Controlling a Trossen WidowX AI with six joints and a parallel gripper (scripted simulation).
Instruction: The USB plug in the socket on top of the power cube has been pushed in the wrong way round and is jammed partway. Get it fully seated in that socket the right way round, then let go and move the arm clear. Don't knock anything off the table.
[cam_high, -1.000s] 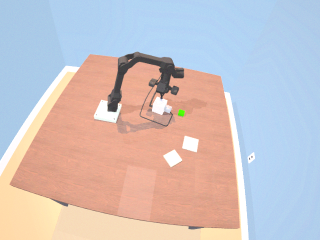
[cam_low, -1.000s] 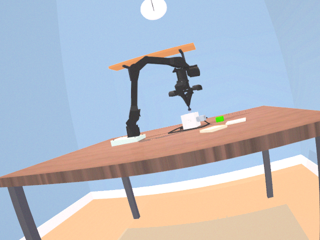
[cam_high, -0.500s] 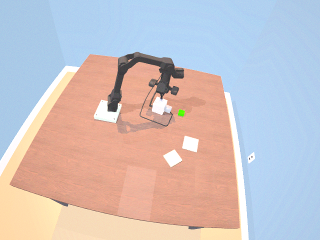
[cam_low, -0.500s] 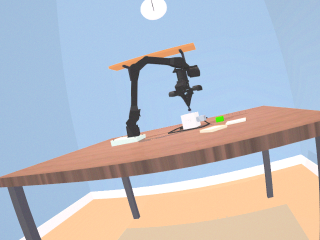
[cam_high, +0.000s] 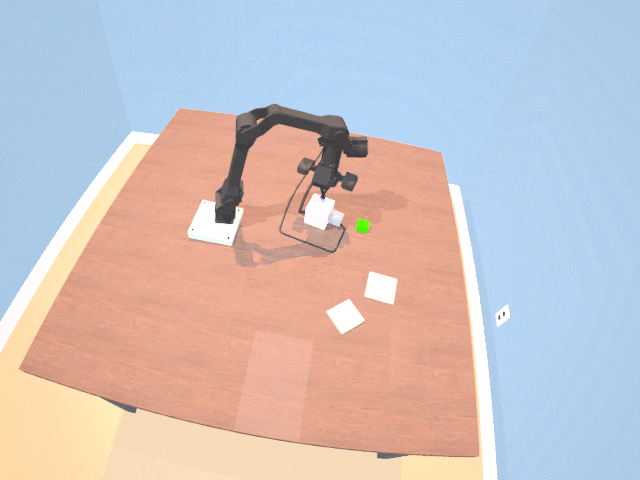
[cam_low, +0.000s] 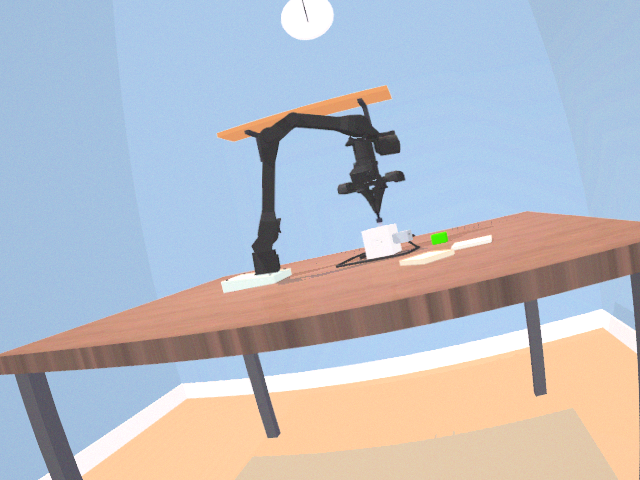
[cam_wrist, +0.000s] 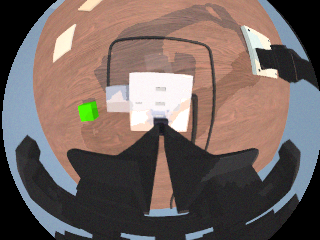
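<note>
My gripper tip is now 20 mm above the small usb plug. Also, from my gripper tip: small green block 150 mm ahead, 50 mm to the right, 100 mm below.
</note>
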